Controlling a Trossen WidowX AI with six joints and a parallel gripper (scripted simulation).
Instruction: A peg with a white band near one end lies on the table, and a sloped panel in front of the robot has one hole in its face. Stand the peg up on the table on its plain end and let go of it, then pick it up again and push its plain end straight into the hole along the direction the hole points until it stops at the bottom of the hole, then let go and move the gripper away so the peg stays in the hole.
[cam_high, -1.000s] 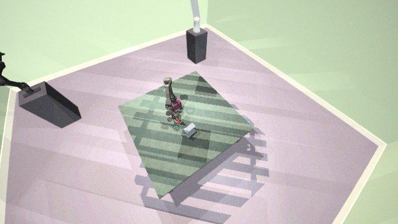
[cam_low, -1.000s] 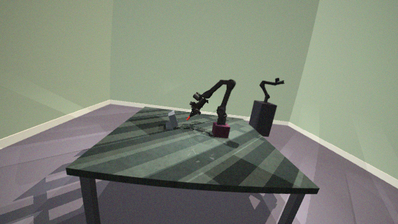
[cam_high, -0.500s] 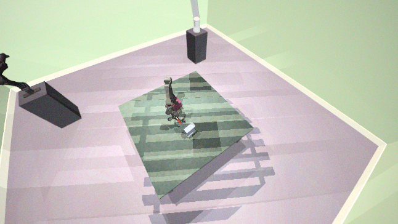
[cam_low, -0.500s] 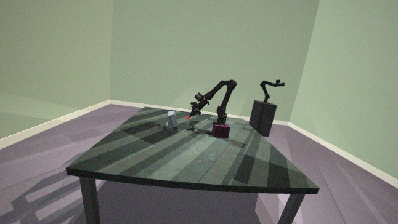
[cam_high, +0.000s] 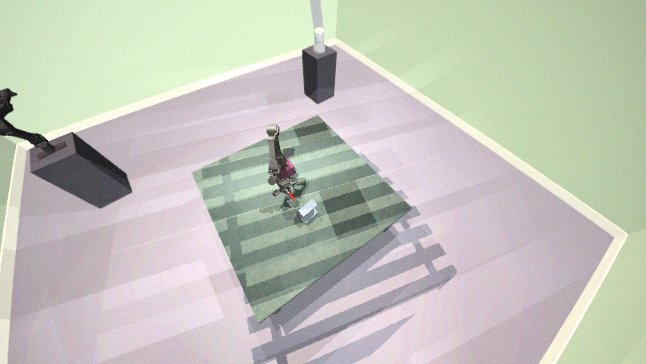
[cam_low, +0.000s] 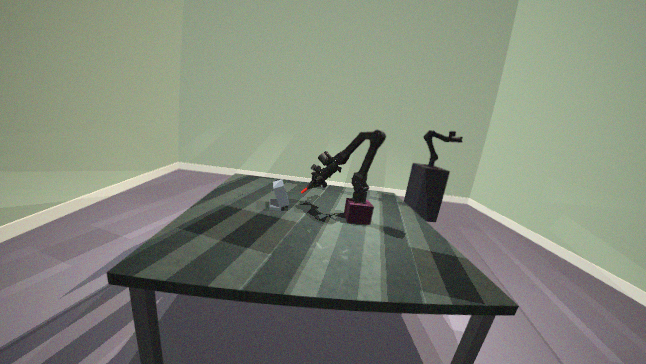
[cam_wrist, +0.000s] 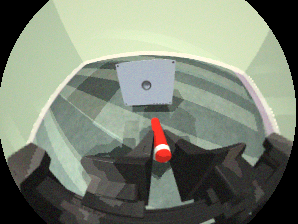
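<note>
The grey sloped panel is 14 cm ahead of my gripper tip, 3 cm to the left of it and 3 cm below it. The rest, counted from my gripper tip: red peg (1 cm behind, 1 cm above).
</note>
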